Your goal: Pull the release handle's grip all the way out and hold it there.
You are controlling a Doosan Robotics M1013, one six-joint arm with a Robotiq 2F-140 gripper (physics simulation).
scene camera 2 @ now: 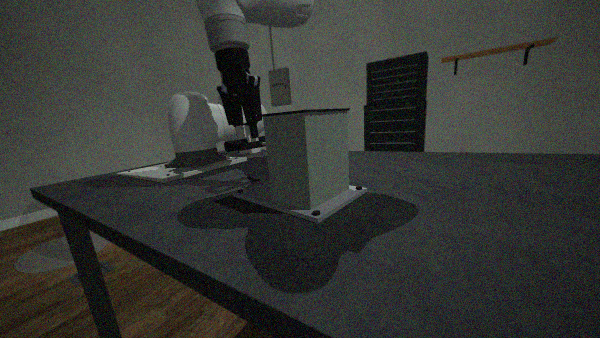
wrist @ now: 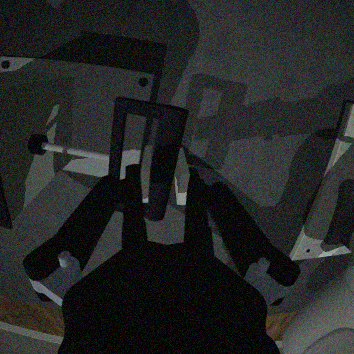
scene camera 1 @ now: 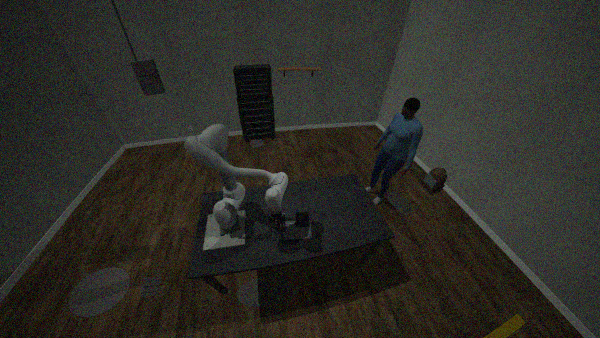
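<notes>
The release handle's grip (wrist: 167,150) (scene camera 2: 236,145) is a black rectangular loop. In the wrist view a pale rod (wrist: 75,151) runs from it to a black collar (wrist: 37,144) on the side of the grey-green box (scene camera 2: 327,160), so the grip stands well out from the box. My gripper (wrist: 162,158) (scene camera 2: 246,129) points down and is shut on the grip's near bar, one finger on each side. In scene camera 2 the box hides part of the grip and the rod. Scene camera 1 is too dark to tell the grip apart.
The box's base plate (scene camera 2: 330,209) is bolted to the dark table (scene camera 2: 475,225). The arm's own base plate (scene camera 1: 225,242) (scene camera 2: 150,173) stands near the handle side. A person in blue (scene camera 1: 402,135) stands beyond the table. A black rack (scene camera 1: 254,101) stands at the wall.
</notes>
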